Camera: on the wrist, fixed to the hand. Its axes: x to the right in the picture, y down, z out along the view.
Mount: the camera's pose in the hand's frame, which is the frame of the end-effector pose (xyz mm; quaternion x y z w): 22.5 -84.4 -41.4 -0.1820 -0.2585 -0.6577 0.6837
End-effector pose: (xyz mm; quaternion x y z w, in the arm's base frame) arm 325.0 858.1 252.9 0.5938 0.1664 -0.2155 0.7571
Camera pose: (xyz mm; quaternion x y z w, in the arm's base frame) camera 300.1 878.4 161.7 0.1030 0.3478 -0.7685 0.5270
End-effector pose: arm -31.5 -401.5 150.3 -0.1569 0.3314 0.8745 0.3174
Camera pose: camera 9.9 -370.6 68.6 -0.1570 -0.1178 0.4900 0.8493
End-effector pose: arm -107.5 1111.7 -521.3 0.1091 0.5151 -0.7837 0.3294
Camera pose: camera -184.6 1160.3 -489.1 0.5268 -0.4814 0.6870 0.1372
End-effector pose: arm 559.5 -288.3 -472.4 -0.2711 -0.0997 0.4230 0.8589
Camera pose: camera 646.8 -328.3 -461.8 -0.1667 -0.5455 -0.2238 0.7903
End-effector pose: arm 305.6 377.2 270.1 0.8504 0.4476 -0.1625 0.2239
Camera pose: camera 250.7 456.6 274.6 0.2043 0.8370 -0.3967 0.3167
